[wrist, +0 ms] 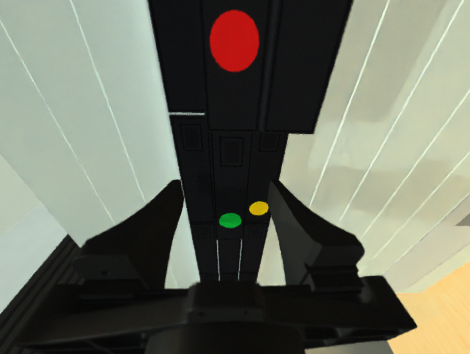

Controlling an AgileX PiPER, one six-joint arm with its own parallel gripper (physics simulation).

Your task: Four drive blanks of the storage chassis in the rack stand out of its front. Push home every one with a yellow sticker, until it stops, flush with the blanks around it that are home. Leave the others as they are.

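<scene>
The storage chassis shows as a dark column of black drive blanks between pale panels. A yellow sticker (259, 208) is on a blank in the right column, close beside my right fingertip in the view. A green sticker (230, 220) is on the middle-column blank to its left. A large red sticker (234, 41) is on a middle-column blank nearer the camera. The upper right blank (305, 75) looks larger and juts past the column's right edge, so it appears to stand out. How far the yellow-stickered blank stands out is hard to tell. My gripper (226, 189) is open, with nothing held between its fingers.
Pale panels with thin white lines flank the column, at left (100, 130) and at right (380, 125). A dark ribbed part (37, 285) lies at the lower left. A wood-coloured surface (440, 320) shows at the lower right.
</scene>
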